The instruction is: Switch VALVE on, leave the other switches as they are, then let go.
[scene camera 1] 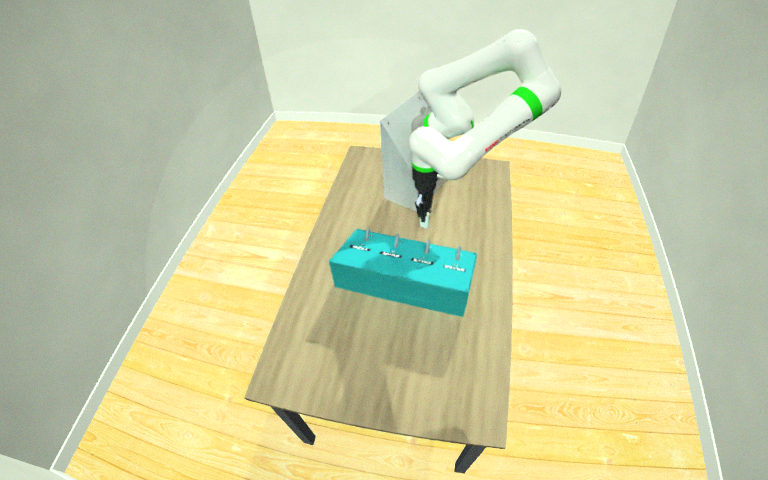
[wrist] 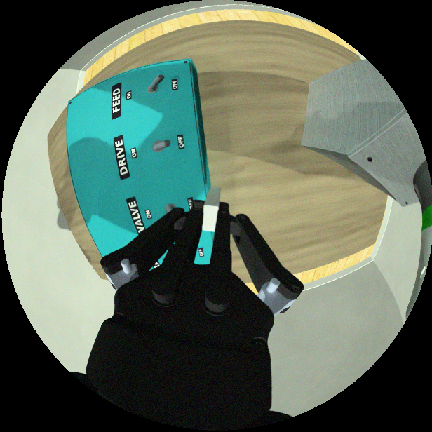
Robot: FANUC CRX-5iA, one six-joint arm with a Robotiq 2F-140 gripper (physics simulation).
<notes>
In view: my gripper (wrist: 214,196) and a teal switch box (scene camera 1: 436,279).
The teal switch box is seen too in the wrist view (wrist: 122,184).
</notes>
